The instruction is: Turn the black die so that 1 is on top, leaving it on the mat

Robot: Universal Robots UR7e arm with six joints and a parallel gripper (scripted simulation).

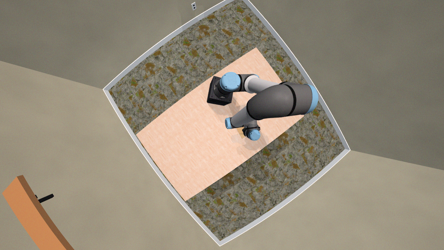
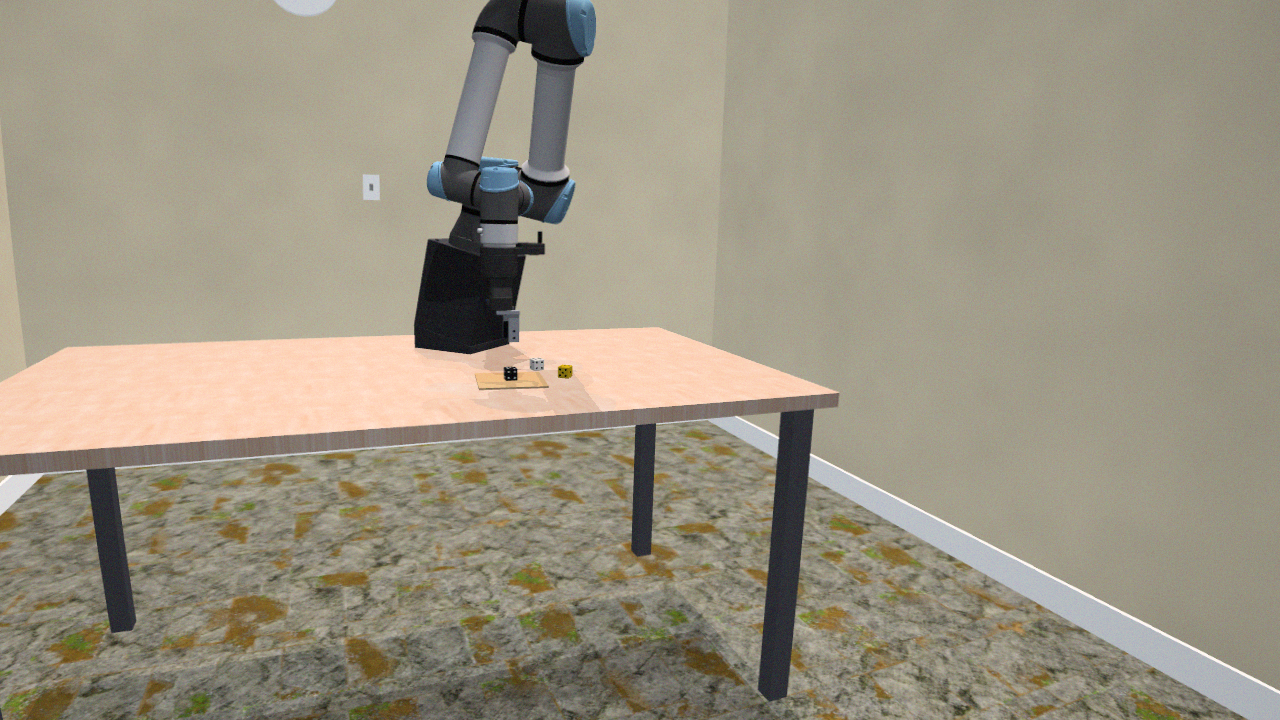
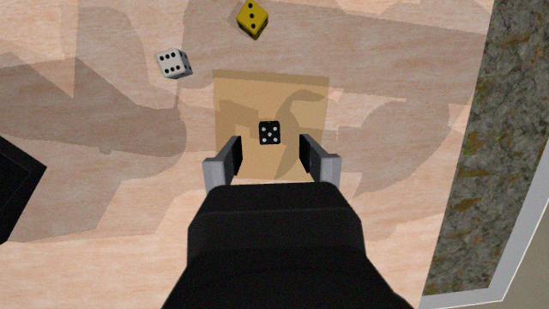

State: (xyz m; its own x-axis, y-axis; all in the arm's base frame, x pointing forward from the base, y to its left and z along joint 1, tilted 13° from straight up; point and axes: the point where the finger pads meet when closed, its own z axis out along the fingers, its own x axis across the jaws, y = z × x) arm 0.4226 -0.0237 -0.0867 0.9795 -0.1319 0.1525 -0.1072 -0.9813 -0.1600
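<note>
My gripper is now 9 cm above the black die. The rest, counted from my hand: tan mat (10 cm below); white die (10 cm behind, 9 cm to the left, 9 cm below); yellow die (12 cm to the left, 9 cm below).
</note>
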